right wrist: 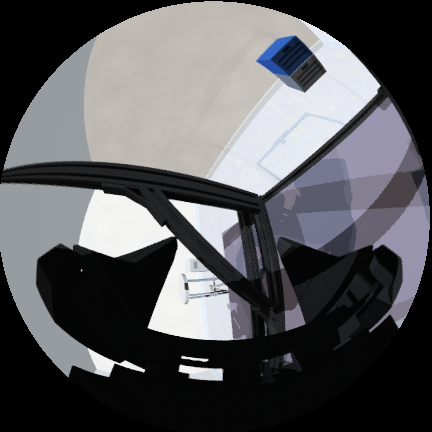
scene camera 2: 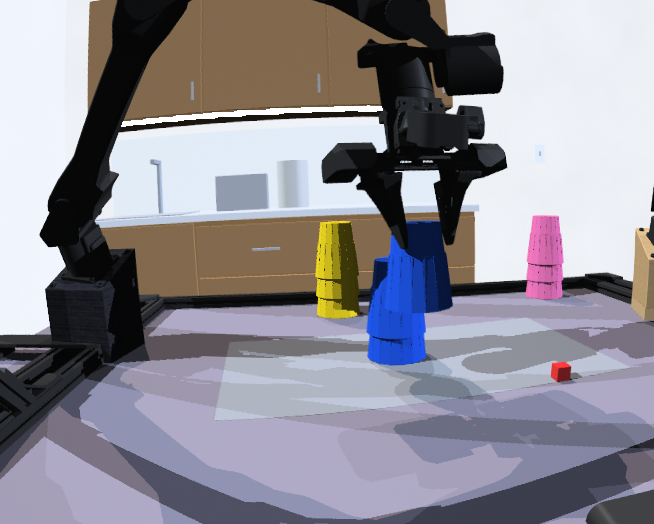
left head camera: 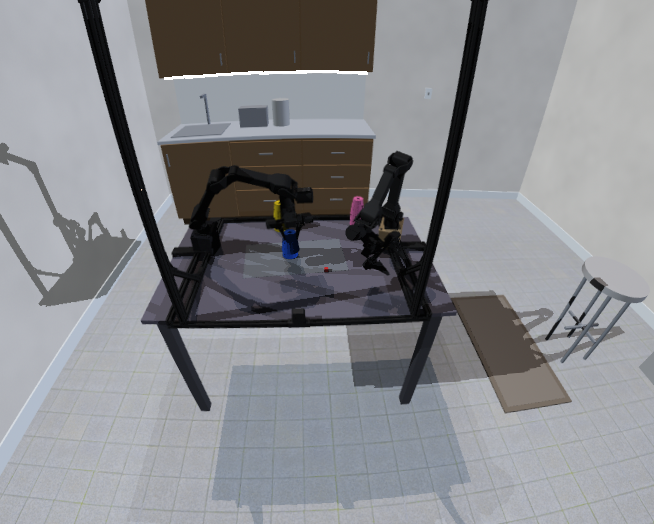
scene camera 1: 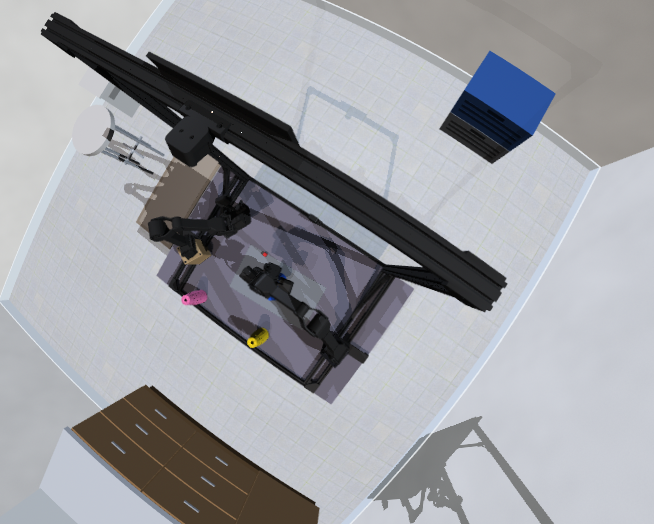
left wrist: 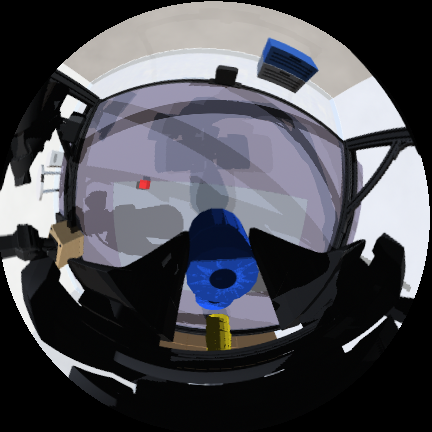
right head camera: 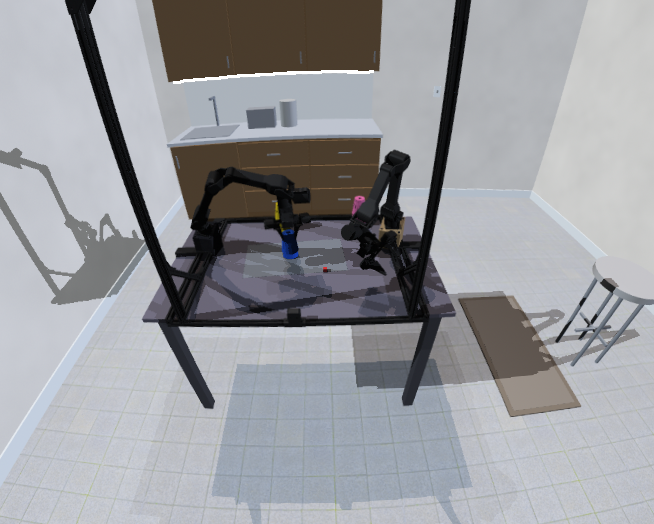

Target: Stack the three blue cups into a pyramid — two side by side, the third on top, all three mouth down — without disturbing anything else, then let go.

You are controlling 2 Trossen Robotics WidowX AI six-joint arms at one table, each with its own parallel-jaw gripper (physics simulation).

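Places are measured from the left arm's base along level axes (x ahead, y left, z up), in metres.
Pixels of known places: left gripper, between the fingertips: [scene camera 2: 427, 246] [left head camera: 291, 240] [left wrist: 219, 234] [right head camera: 289, 240]; right gripper, between the fingertips: [right wrist: 228, 242] [left head camera: 396, 267] [scene camera 1: 234, 195] [right head camera: 393, 267]; left arm's base, origin of its link: [scene camera 2: 90, 268] [left head camera: 203, 229] [scene camera 1: 334, 353] [right head camera: 205, 229]; right arm's base, origin of its link: [left head camera: 391, 223] [scene camera 1: 189, 251] [left wrist: 52, 247] [right head camera: 392, 223].
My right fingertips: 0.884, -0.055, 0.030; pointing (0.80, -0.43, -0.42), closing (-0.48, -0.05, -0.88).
Observation:
Ahead of a thing's pixels: the offset from my right fingertips to its middle, as dx, dy, dz. Level surfaces: height alone.
My left gripper [scene camera 2: 425, 244] is shut on a blue cup @(-0.450, +0.070, -0.025) [scene camera 2: 420, 278] [left wrist: 201, 274] and holds it upright, mouth down, above the table. Two other blue cups @(-0.484, +0.137, -0.105) [scene camera 2: 396, 349] @(-0.484, +0.137, -0.073) [left wrist: 215, 303] are nested in one mouth-down stack standing on the pale mat @(dz -0.147) [scene camera 2: 262, 393]. In scene camera 2 the held cup is in front of the stack and partly hides it; whether they touch cannot be told. In the head camera views the held cup and the stack overlap. In scene camera 1 the left arm hides most of the blue cups. My right gripper [right wrist: 228, 242] is open and empty, away from the cups.
A yellow cup stack @(-0.620, +0.338, -0.040) [scene camera 2: 337, 272] [scene camera 1: 257, 337] stands behind the blue stack. A pink cup stack @(-0.258, +0.518, -0.040) [scene camera 2: 544, 256] [scene camera 1: 194, 297] stands at the back right in scene camera 2. A small red cube @(-0.293, +0.077, -0.139) [scene camera 2: 560, 371] [left wrist: 144, 184] lies near the mat's edge. Black frame posts surround the table.

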